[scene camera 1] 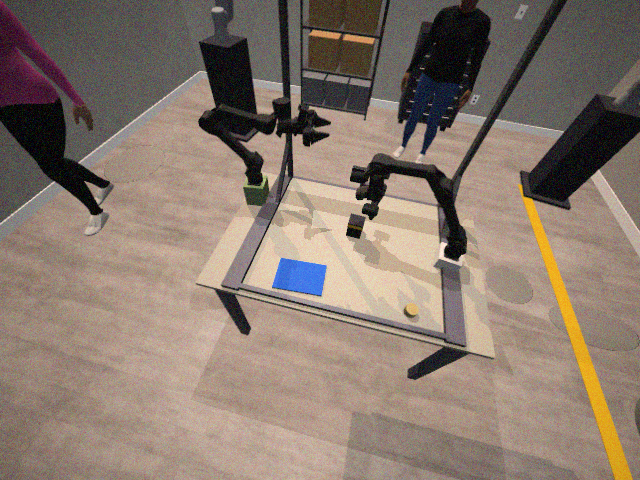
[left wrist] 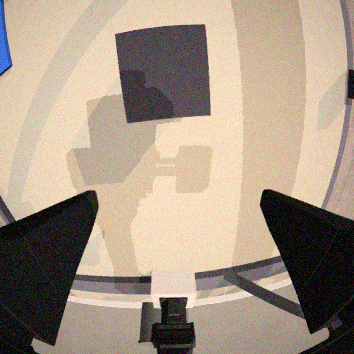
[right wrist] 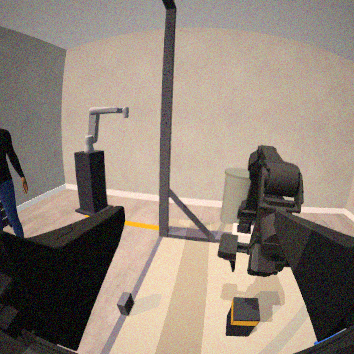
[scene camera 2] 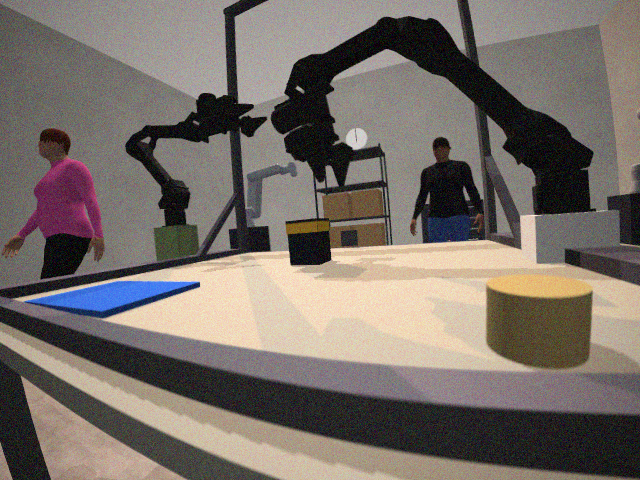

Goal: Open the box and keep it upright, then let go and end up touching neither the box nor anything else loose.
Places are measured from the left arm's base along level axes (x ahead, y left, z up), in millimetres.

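Pixels of known places: left gripper, fingertip midpoint: [left wrist: 181, 198] [right wrist: 250, 272] [scene camera 2: 332, 184]; right gripper, fingertip midpoint: [scene camera 1: 330, 128] [right wrist: 203, 217] [scene camera 2: 260, 112]; left arm's base at its link origin: [scene camera 1: 451, 253] [left wrist: 172, 301] [right wrist: 243, 229] [scene camera 2: 562, 213]; right arm's base at its link origin: [scene camera 1: 255, 181].
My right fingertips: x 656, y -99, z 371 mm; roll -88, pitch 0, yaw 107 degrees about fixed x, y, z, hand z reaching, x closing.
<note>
Ahead of a thing's pixels: the offset from my right fingertips to its middle.
A small black box @[358 mm down, 208 mm back, 110 mm left] [scene camera 1: 355, 226] [scene camera 2: 309, 242] [left wrist: 167, 60] [right wrist: 243, 318] with a yellow band near its top stands upright on the table. Its dark square top is closed over it; the inside is hidden. My left gripper [scene camera 1: 368, 206] [scene camera 2: 331, 180] [left wrist: 181, 198] is open and empty, pointing down above the table near the box, with a gap between them. My right gripper [scene camera 1: 328, 129] [scene camera 2: 258, 113] [right wrist: 203, 217] is open and empty, held high and level beyond the table's far left part, well away from the box.
A flat blue panel @[434 mm down, 68 mm back, 444 mm left] [scene camera 1: 299, 276] [scene camera 2: 116, 297] lies at the table's front left. A yellow cylinder @[421 mm down, 544 mm back, 413 mm left] [scene camera 1: 411, 310] [scene camera 2: 538, 321] stands at the front right. A small dark block @[407 mm down, 164 mm back, 203 mm right] [right wrist: 125, 303] shows at the table's edge. Dark frame posts [scene camera 1: 285, 62] [right wrist: 166, 125] rise beside the table.
</note>
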